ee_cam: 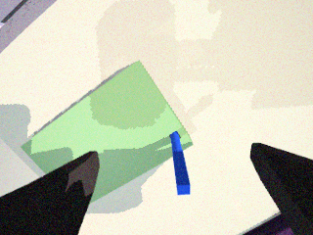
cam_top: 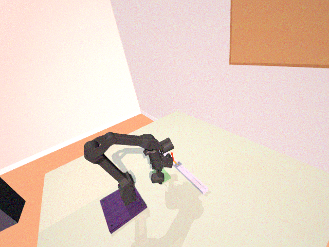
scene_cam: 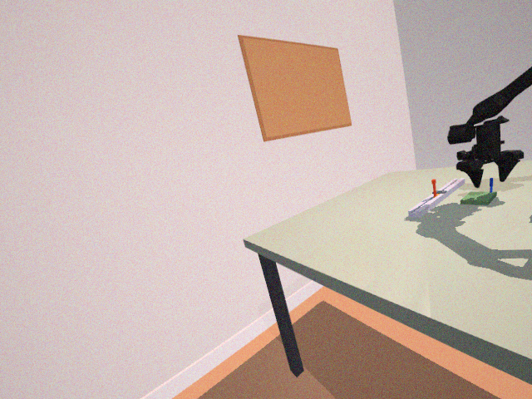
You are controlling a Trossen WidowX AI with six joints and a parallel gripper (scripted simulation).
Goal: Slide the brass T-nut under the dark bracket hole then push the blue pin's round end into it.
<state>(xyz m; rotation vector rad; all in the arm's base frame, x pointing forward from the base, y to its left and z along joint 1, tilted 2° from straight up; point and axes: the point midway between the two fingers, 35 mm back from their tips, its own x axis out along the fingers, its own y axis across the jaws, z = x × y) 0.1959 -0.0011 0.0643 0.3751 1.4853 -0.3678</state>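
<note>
The blue pin lies 1 cm below my gripper tip. The rest, counted from my gripper tip: aluminum rail 14 cm ahead, 4 cm to the left, 3 cm below; then green tray 1 cm ahead, 2 cm to the left, 3 cm below; then brass T-nut 13 cm ahead, 6 cm to the left, 1 cm above.
</note>
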